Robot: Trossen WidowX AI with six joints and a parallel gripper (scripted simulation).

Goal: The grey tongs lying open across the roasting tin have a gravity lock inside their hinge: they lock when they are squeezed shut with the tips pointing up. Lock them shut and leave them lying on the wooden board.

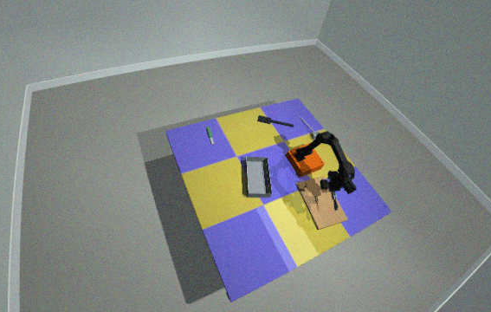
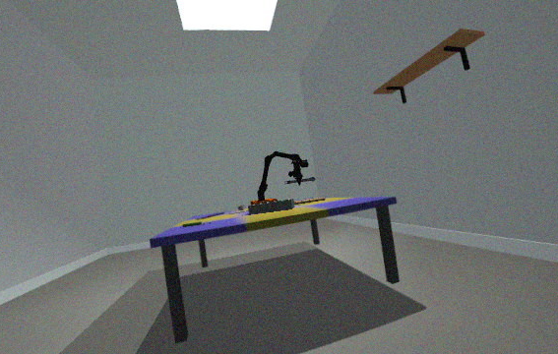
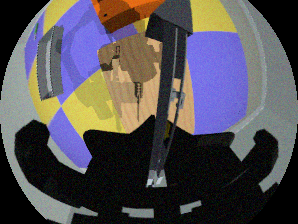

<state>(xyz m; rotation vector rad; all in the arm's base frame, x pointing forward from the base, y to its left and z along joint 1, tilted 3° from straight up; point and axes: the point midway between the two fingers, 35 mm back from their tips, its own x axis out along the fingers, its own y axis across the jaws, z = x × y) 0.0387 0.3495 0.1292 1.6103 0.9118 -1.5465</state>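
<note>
Right now my gripper tip is 15 cm above the wooden board. The rest, counted from my gripper tip: black spatula 11 cm behind, 80 cm to the right, 15 cm below; dark roasting tin 32 cm ahead, 36 cm to the right, 13 cm below.
</note>
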